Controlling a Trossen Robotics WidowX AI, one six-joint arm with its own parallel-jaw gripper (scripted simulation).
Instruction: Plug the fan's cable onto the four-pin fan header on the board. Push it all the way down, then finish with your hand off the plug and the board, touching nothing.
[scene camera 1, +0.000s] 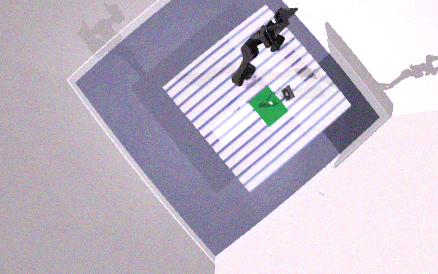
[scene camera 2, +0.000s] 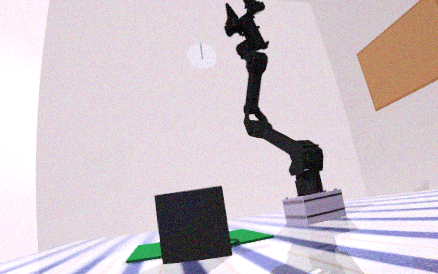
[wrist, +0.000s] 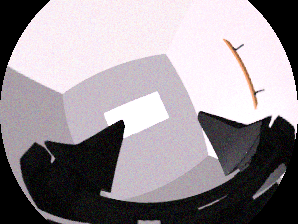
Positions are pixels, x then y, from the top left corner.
Scene:
My gripper (scene camera 1: 293, 15): 0.70 m from the lens. A green board (scene camera 1: 270, 113) is 1.36 m from the lens.

